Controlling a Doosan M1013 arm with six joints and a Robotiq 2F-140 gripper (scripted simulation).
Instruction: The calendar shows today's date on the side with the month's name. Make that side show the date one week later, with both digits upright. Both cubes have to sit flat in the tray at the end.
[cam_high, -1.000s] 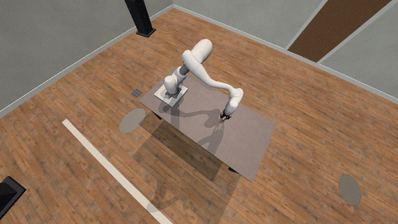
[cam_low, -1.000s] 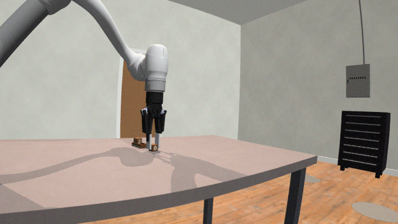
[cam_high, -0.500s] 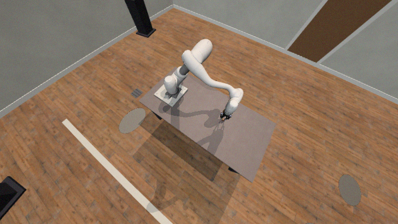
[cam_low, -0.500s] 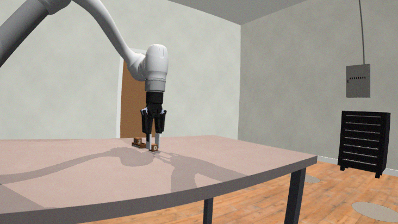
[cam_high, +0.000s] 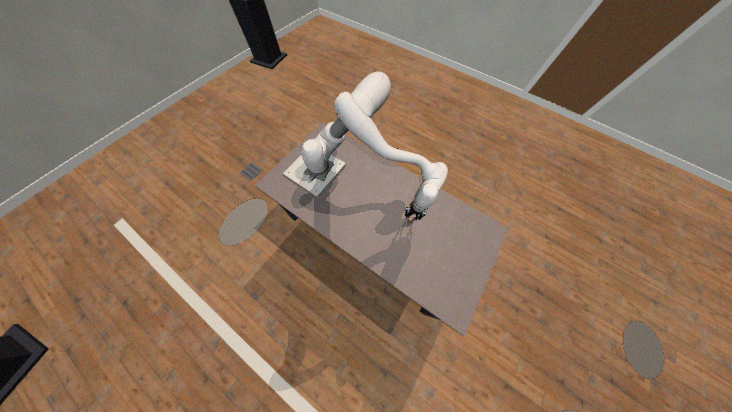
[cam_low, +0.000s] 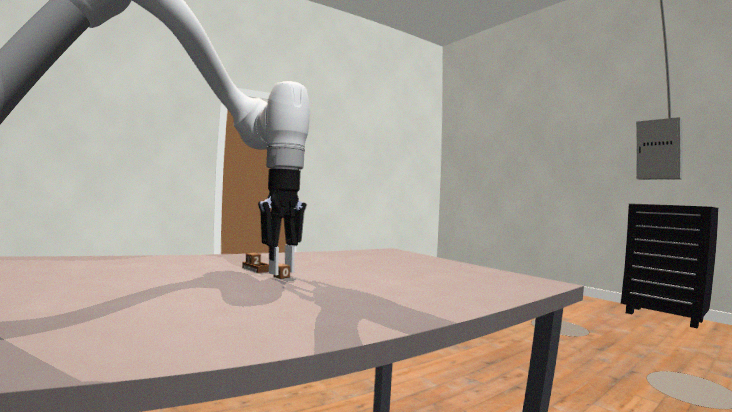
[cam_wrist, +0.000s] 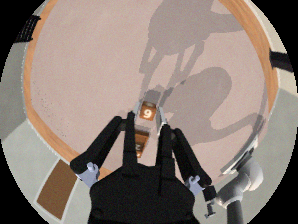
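The wooden tray lies 10 mm behind my hand, 110 mm to the left of it and 30 mm below it.
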